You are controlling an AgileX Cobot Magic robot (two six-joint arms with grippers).
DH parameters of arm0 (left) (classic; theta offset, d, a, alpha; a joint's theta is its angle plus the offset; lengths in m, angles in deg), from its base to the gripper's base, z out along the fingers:
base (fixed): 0 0 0 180
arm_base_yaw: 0 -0.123 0 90
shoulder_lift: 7.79 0 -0.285 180
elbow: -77.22 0 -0.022 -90
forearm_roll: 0 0.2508 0 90
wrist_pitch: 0 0 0.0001 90
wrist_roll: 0 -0.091 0 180
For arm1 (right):
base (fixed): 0 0 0 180
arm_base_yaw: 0 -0.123 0 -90
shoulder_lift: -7.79 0 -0.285 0
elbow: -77.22 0 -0.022 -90
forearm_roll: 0 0.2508 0 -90
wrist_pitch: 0 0 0.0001 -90
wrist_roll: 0 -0.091 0 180
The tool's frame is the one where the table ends.
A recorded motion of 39 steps. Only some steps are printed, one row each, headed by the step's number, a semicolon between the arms.
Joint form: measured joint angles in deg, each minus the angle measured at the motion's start. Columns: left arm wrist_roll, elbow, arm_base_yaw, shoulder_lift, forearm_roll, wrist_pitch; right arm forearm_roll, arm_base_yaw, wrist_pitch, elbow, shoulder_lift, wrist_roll.
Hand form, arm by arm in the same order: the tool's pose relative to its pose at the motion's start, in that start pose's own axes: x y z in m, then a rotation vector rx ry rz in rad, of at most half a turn. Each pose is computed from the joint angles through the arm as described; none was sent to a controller.
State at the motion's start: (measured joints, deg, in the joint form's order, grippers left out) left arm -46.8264 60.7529 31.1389 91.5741 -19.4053 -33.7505; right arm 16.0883 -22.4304 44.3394 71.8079 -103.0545 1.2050
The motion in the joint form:
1: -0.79 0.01 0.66 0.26 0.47 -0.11; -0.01 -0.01 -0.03 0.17 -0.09 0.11
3: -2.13 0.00 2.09 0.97 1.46 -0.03; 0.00 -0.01 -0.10 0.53 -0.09 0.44
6: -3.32 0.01 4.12 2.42 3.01 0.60; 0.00 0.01 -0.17 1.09 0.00 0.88
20: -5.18 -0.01 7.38 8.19 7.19 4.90; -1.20 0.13 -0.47 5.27 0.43 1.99
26: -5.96 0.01 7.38 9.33 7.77 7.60; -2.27 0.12 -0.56 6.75 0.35 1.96
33: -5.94 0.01 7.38 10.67 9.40 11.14; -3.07 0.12 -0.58 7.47 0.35 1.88
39: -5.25 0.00 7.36 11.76 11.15 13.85; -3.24 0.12 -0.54 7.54 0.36 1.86
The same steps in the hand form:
1: -0.0009 -0.0031 0.0021 0.0066 0.0067 0.0294; -0.0007 0.0002 0.0000 -0.0002 -0.0018 -0.0025
3: -0.0028 -0.0095 0.0075 0.0188 0.0195 0.0860; -0.0024 0.0007 -0.0011 -0.0014 -0.0091 -0.0093
6: -0.0051 -0.0182 0.0175 0.0323 0.0378 0.1555; -0.0049 0.0015 -0.0036 -0.0031 -0.0214 -0.0189
20: -0.0039 -0.0299 0.0534 0.0372 0.0843 0.2877; -0.0228 0.0061 -0.0211 0.0003 -0.1047 -0.0662
26: -0.0045 -0.0274 0.0602 0.0126 0.0695 0.3093; -0.0287 0.0070 -0.0260 0.0103 -0.1297 -0.0830
33: -0.0052 -0.0239 0.0681 -0.0250 0.0523 0.3343; -0.0315 0.0072 -0.0288 0.0187 -0.1422 -0.0932
39: -0.0052 -0.0211 0.0744 -0.0544 0.0412 0.3502; -0.0317 0.0071 -0.0291 0.0206 -0.1428 -0.0951

